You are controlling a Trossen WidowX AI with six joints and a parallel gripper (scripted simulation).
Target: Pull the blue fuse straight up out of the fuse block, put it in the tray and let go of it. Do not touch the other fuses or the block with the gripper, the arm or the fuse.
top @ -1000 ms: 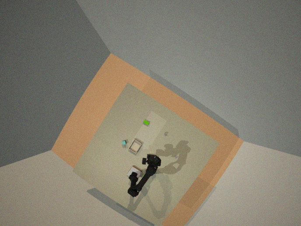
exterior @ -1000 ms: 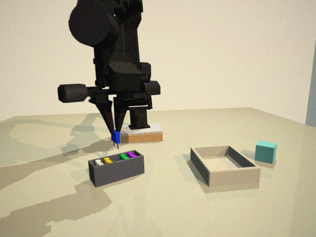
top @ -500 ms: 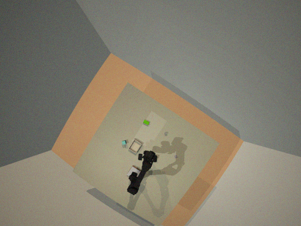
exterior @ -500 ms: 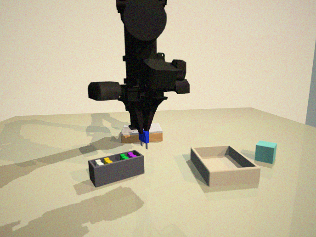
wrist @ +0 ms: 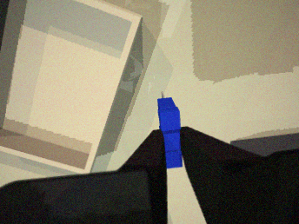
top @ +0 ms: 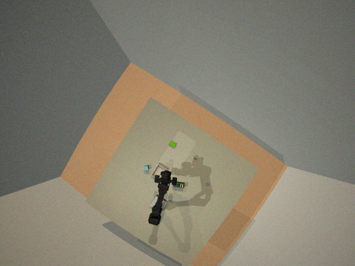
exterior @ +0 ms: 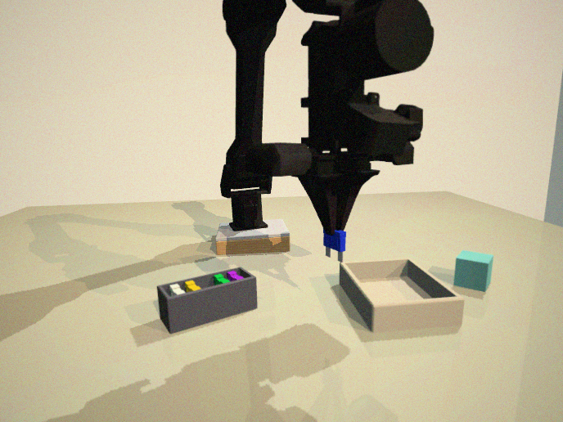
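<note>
Now: gripper tip 9 cm above the beige tray and 8 cm to the right of it. From my gripper tip the other things lie so: green block 29 cm ahead, 9 cm below, 7 cm to the left; teal cube 21 cm to the left, 8 cm below, 2 cm behind; blue fuse 1 cm below.
</note>
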